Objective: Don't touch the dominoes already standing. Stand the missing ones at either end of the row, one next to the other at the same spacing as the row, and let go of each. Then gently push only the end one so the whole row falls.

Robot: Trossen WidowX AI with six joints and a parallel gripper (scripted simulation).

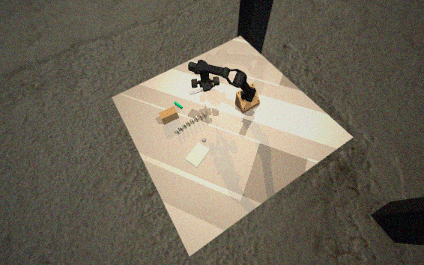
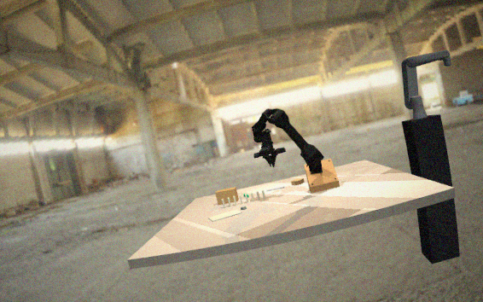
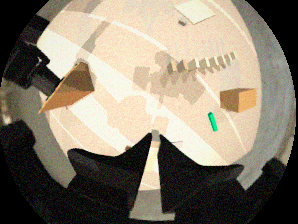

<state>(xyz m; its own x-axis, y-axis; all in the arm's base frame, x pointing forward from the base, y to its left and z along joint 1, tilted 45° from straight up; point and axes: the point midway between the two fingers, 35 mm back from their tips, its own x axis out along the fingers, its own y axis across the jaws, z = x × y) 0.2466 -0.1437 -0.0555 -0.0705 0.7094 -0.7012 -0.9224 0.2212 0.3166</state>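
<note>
The grey bar lies 15 cm to the right of my gripper tip, 15 cm below it and 2 cm ahead of it. Also, from my gripper tip: brown box (31 cm ahead, 12 cm below, 2 cm to the right); then green stick (21 cm ahead, 15 cm below, 9 cm to the right); then small dark piece (27 cm to the left, 17 cm ahead, 15 cm below).
</note>
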